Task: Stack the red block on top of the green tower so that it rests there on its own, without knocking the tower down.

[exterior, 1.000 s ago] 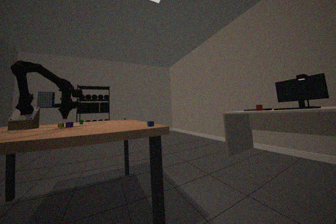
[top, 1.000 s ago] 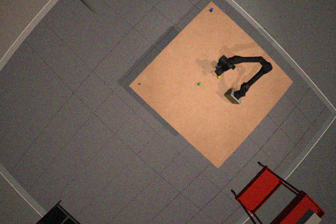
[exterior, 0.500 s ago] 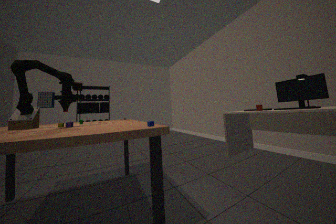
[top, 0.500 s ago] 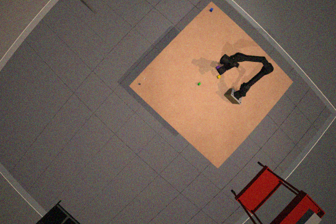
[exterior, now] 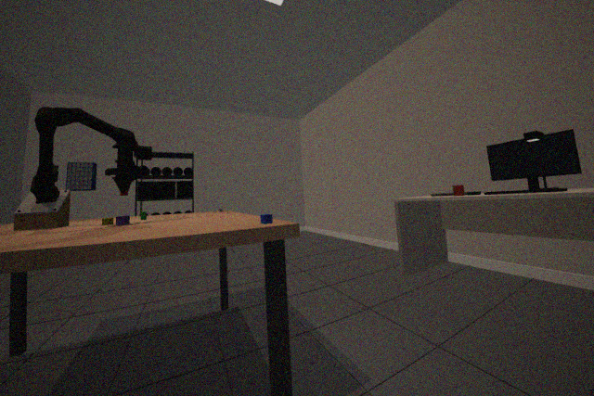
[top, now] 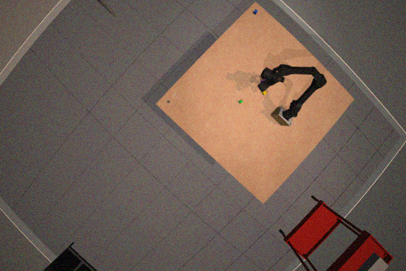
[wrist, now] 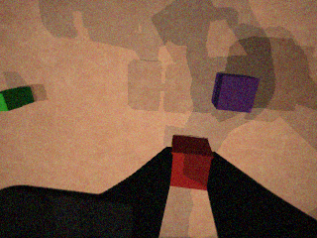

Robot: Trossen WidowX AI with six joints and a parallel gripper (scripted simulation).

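Right now my gripper tip is 50 mm to the left of the purple block and 110 mm above it. Also, from my gripper tip: blue block: 440 mm ahead, 530 mm to the right, 120 mm below; then red block: right at my gripper tip; then yellow block: 60 mm behind, 20 mm to the left, 120 mm below.
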